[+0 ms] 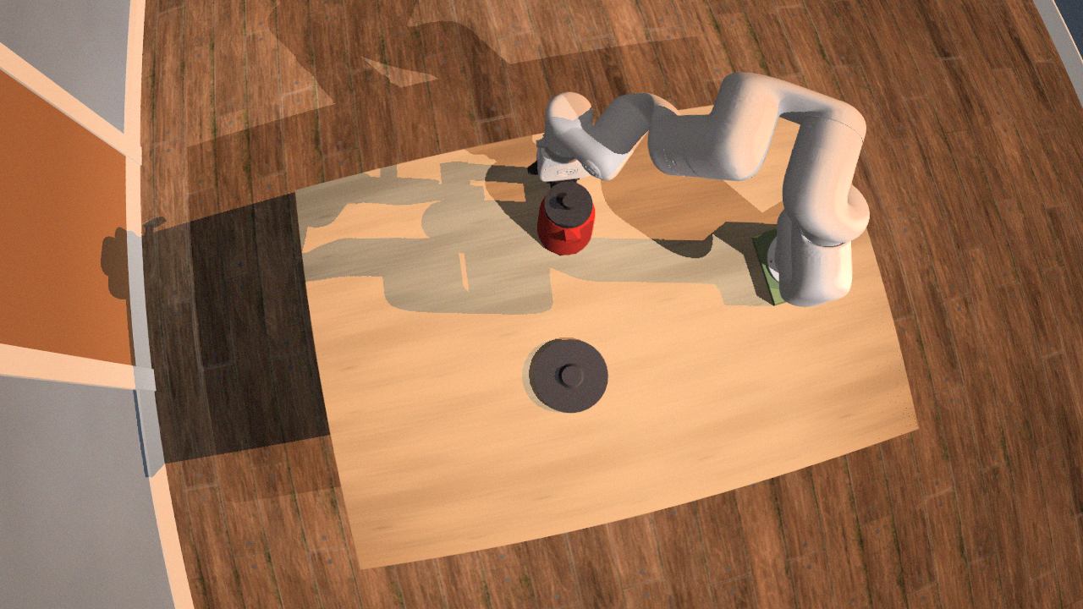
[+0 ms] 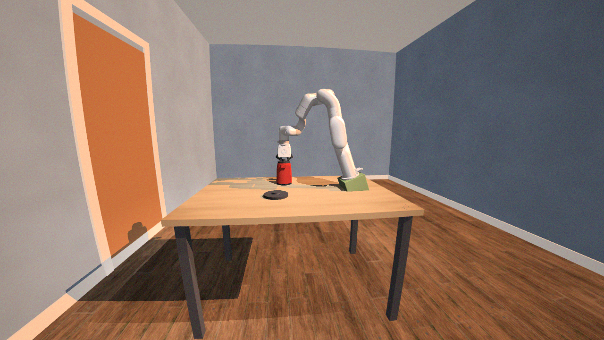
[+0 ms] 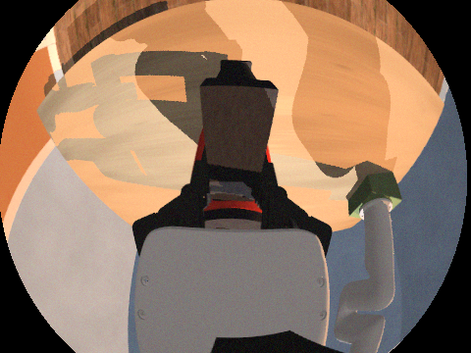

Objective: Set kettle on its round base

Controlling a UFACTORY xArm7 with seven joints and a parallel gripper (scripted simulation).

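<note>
My gripper is now 30 mm to the right of the red kettle and 50 mm above it. Round my hand: dark round base (380 mm to the left, 130 mm below).
</note>
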